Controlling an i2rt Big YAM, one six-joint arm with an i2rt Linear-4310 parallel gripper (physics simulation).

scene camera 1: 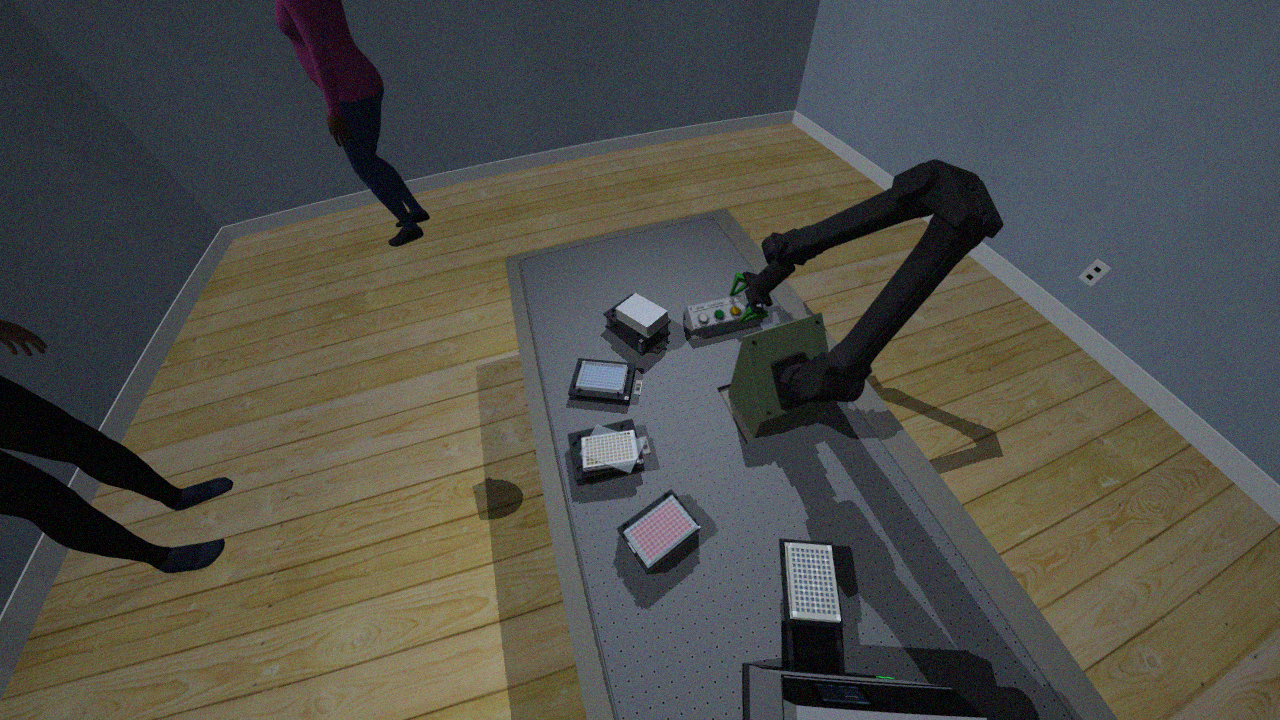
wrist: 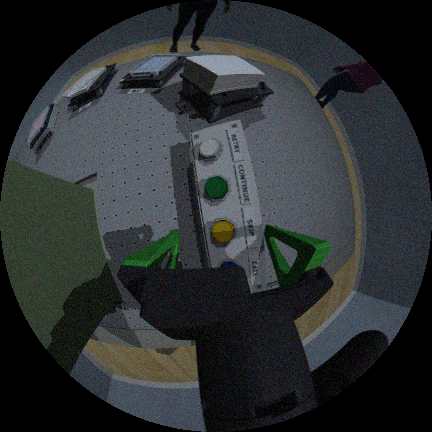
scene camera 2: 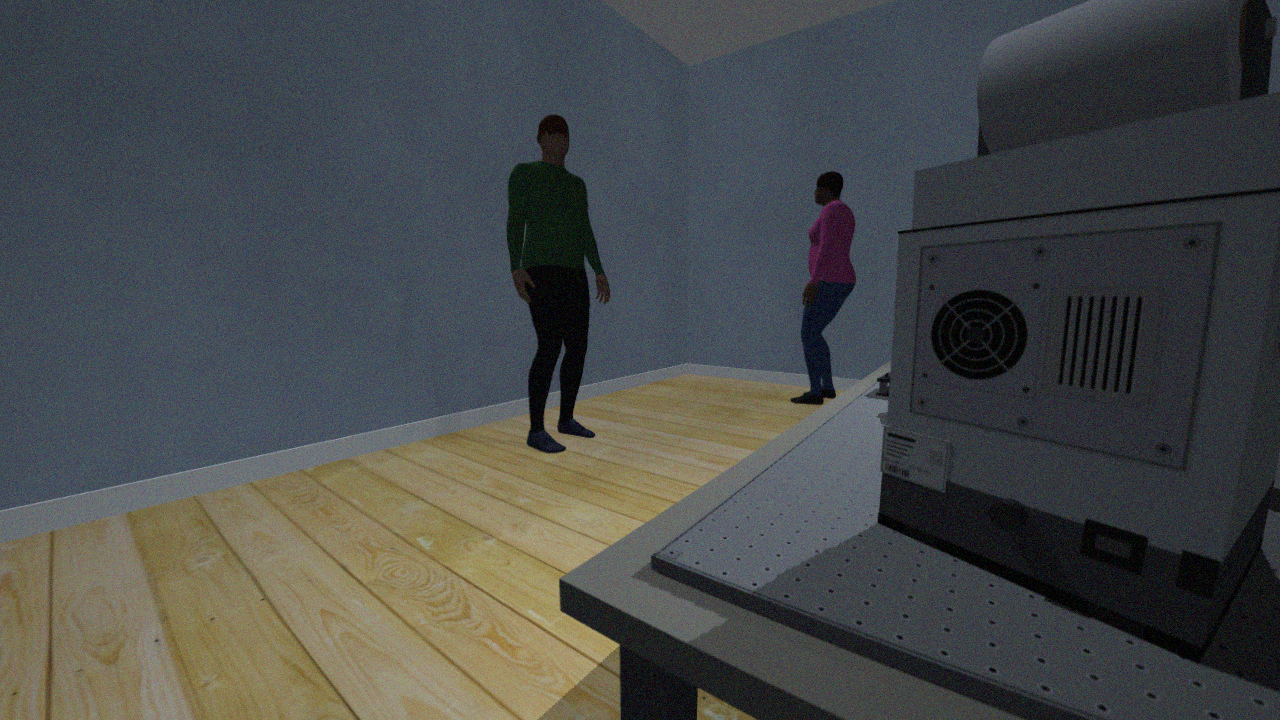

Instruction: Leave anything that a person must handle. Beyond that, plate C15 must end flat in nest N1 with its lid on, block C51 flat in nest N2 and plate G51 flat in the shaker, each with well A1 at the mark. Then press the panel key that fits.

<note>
My gripper [scene camera 1: 735, 308] is open and holds nothing. Further things: a blue-white plate [scene camera 1: 595, 376] and a button box [scene camera 1: 729, 322].
My gripper also shows in the wrist view [wrist: 222, 231]. The button box is seen too in the wrist view [wrist: 239, 205].
</note>
